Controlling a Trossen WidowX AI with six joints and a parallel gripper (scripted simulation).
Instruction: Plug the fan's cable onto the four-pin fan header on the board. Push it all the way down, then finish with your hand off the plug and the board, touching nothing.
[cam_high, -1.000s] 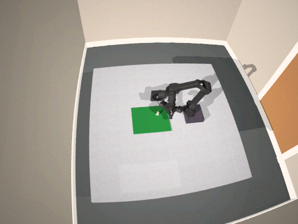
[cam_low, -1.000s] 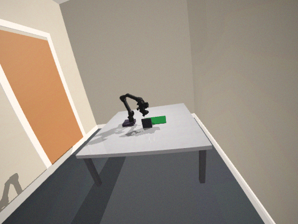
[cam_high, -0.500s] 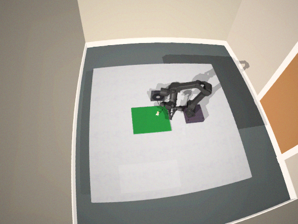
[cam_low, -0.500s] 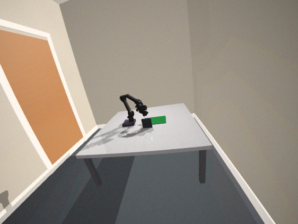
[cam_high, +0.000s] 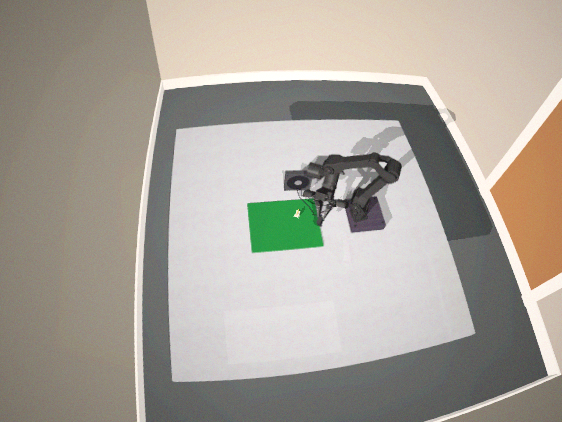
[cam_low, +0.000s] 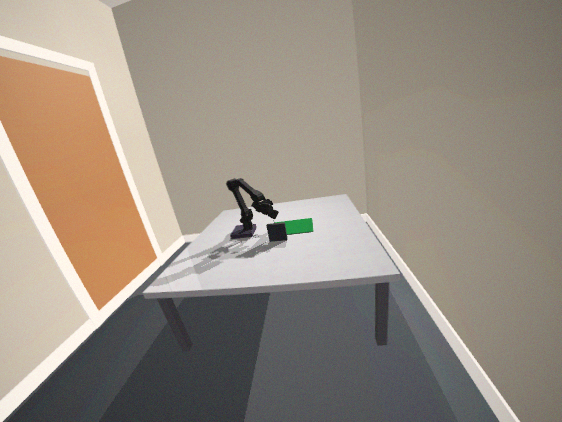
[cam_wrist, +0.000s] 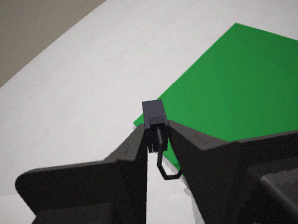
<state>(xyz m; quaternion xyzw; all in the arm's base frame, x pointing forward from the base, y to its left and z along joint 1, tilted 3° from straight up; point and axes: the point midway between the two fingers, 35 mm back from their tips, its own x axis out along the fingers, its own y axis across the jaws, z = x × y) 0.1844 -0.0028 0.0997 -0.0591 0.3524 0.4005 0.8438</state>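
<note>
Right now my gripper tip is 100 mm to the left of the fan header, 100 mm above it and 60 mm short of it. Round my gripper tip: green board 130 mm ahead, 110 mm below, 70 mm to the right; then square fan 230 mm to the right, 40 mm below, 20 mm ahead; then dark fan plug 10 mm below.
</note>
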